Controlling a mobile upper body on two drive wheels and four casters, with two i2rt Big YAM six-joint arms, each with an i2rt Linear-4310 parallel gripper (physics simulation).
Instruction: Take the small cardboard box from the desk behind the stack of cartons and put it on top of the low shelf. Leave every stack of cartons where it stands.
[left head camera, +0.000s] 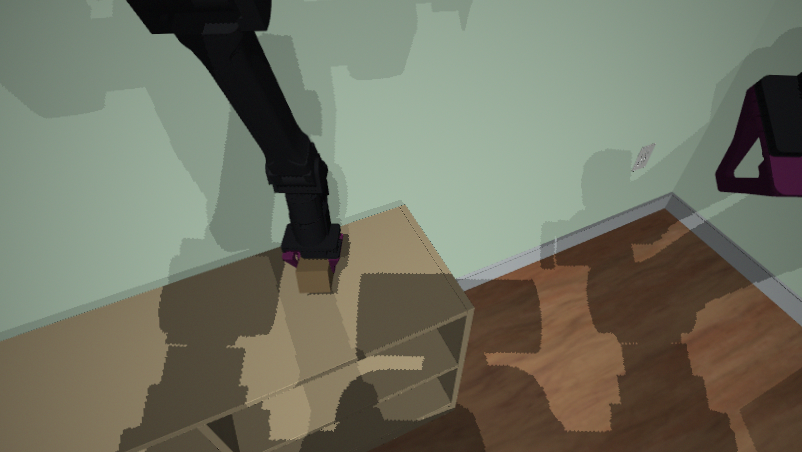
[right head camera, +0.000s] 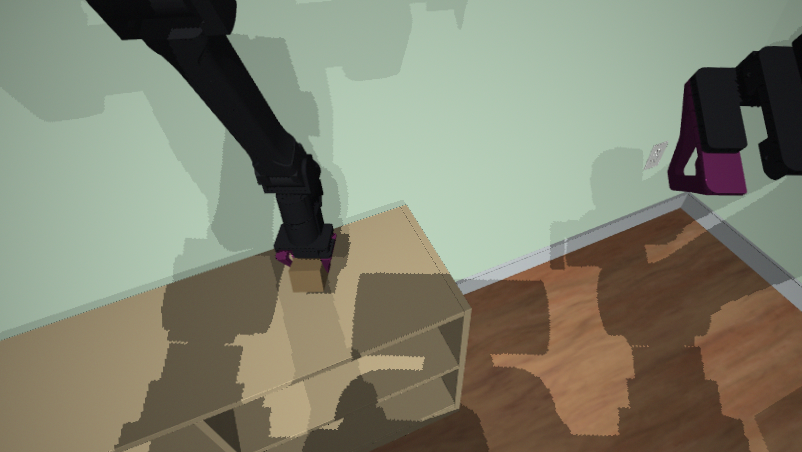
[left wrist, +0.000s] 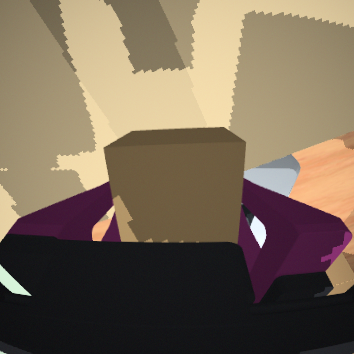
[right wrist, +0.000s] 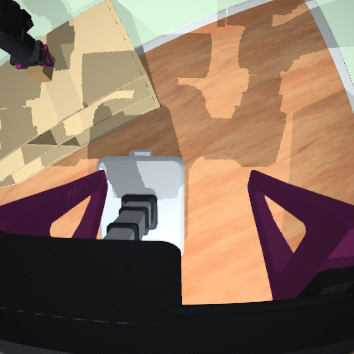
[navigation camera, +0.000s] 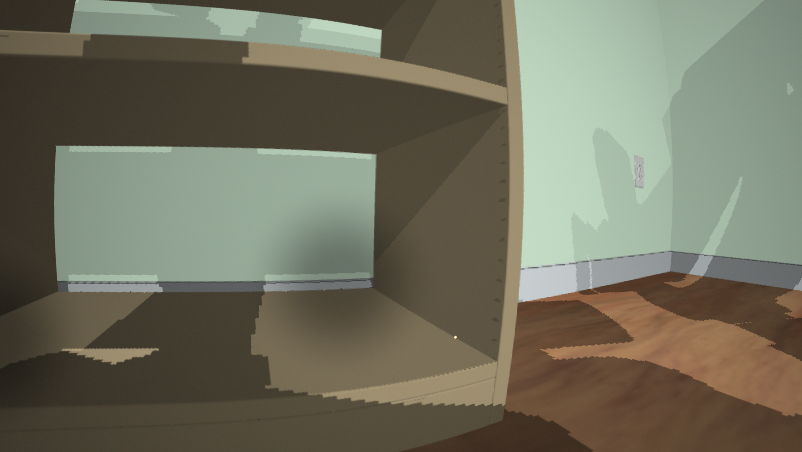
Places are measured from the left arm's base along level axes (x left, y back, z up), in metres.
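Pixels of known places: left gripper, between the fingertips: (left wrist: 178, 178) (right wrist: 44, 65); right gripper, between the fingertips: (left head camera: 783, 182) (right head camera: 741, 180) (right wrist: 177, 177).
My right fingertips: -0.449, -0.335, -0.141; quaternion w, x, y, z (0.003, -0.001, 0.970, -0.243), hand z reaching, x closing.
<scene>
Behind a point stands the place of what it marks, as x, y, z.
A small brown cardboard box (left head camera: 314, 279) {-0.003, -0.596, -0.617} (right head camera: 307, 279) {-0.003, -0.595, -0.618} (left wrist: 175, 185) {0.004, -0.669, -0.620} (right wrist: 40, 74) {-0.016, -0.598, -0.611} is between the purple fingers of my left gripper (left head camera: 313, 261) {0.003, -0.645, -0.654} (right head camera: 306, 261) {0.003, -0.645, -0.654} (right wrist: 44, 65) {0.003, -0.645, -0.654}, which is shut on it. The box is over the top of the low tan shelf (left head camera: 387, 241) {-0.122, -0.849, -0.800} (right head camera: 387, 241) {-0.123, -0.849, -0.800} (right wrist: 95, 35) {-0.118, -0.819, -0.800} (navigation camera: 513, 224) {-0.314, -0.648, -1.197}, near its back edge at the wall. It is low over the top; I cannot tell whether it touches. My right gripper (right head camera: 708, 188) {-0.449, -0.335, -0.141} (right wrist: 177, 177) {-0.449, -0.335, -0.141} is open with its fingers wide apart, to the right of the shelf. The desk and the cartons do not show.
The green wall (left head camera: 505, 140) {-0.451, -1.168, -0.720} (right head camera: 505, 140) {-0.442, -1.163, -0.720} runs behind the shelf. A wooden floor (left head camera: 589, 336) {-0.832, -0.925, -1.410} (right wrist: 225, 200) {-0.795, -0.002, -1.410} lies to the shelf's right. The robot's white base (right wrist: 170, 195) {-0.408, -0.096, -1.150} stands in front of the shelf. Large arm shadows fall across shelf and floor.
</scene>
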